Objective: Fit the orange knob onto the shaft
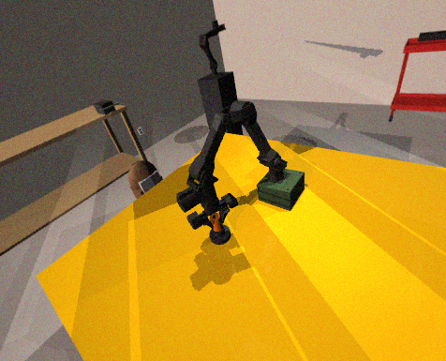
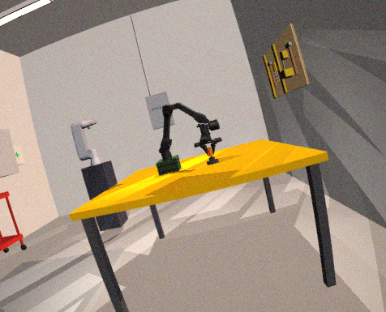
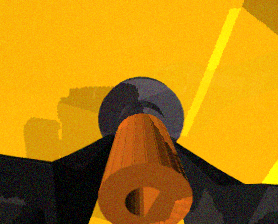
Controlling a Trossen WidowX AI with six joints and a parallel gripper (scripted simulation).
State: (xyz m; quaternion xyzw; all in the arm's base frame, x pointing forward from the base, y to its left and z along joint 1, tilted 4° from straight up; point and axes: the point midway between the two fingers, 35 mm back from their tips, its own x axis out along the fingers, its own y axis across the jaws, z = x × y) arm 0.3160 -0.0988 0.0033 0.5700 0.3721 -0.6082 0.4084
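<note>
Right now my gripper tip is 30 mm above the pedestal. Also, from my gripper tip: orange knob 20 mm above.
</note>
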